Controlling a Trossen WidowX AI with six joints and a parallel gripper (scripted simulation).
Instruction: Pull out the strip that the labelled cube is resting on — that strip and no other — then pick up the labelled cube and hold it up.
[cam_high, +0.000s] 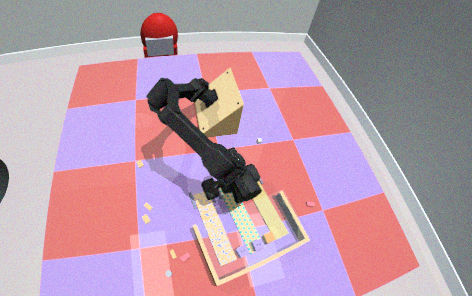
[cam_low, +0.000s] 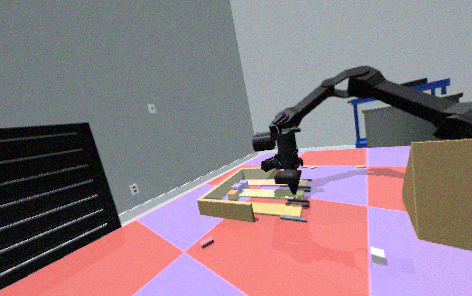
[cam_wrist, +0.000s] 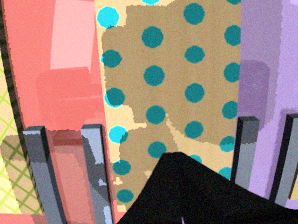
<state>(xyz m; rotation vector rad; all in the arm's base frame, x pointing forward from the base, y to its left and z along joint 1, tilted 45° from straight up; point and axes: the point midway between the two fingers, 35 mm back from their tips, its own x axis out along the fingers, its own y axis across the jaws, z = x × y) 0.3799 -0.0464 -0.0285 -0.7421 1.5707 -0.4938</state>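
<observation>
Now: the teal-dotted strip 10 cm ahead of my gripper tip and 2 cm to the left of it. The rest, counted from my gripper tip: white cube (19 cm behind, 18 cm to the left).
</observation>
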